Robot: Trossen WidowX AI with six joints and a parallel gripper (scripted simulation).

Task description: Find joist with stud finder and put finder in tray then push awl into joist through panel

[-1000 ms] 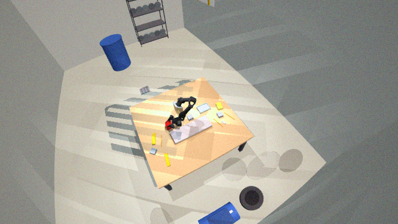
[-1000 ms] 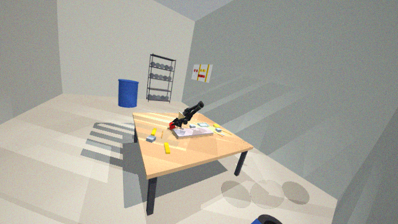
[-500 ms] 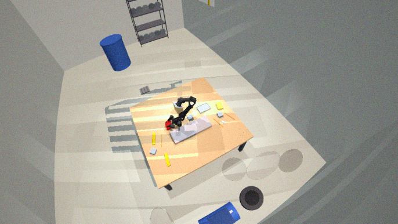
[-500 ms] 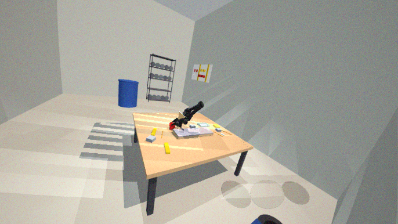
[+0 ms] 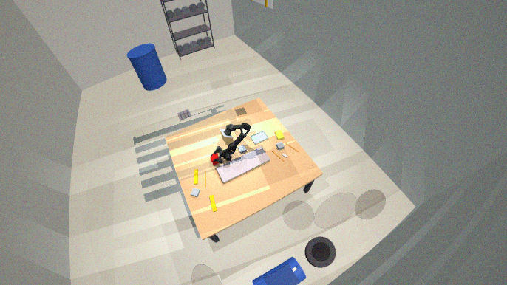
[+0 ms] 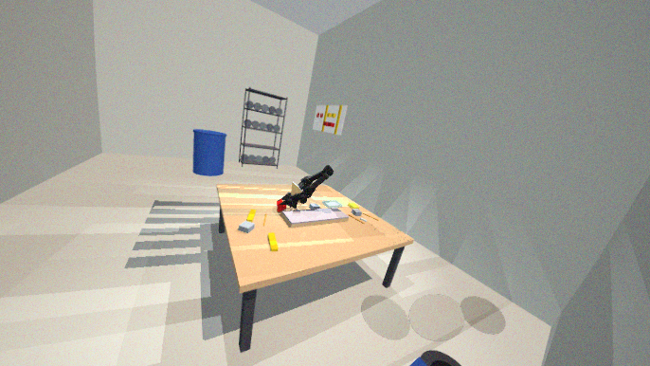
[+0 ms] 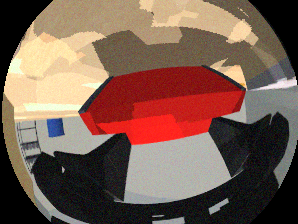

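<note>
Right now the red stud finder is 10 mm to the left of my gripper tip, 10 mm below it and 10 mm behind it. From my gripper tip the other things lie so: yellow block: 750 mm to the left, 140 mm ahead, 50 mm below; then awl: 140 mm to the left, 60 mm below, 50 mm ahead; then light blue tray: 560 mm to the left, 50 mm below, 30 mm ahead.
</note>
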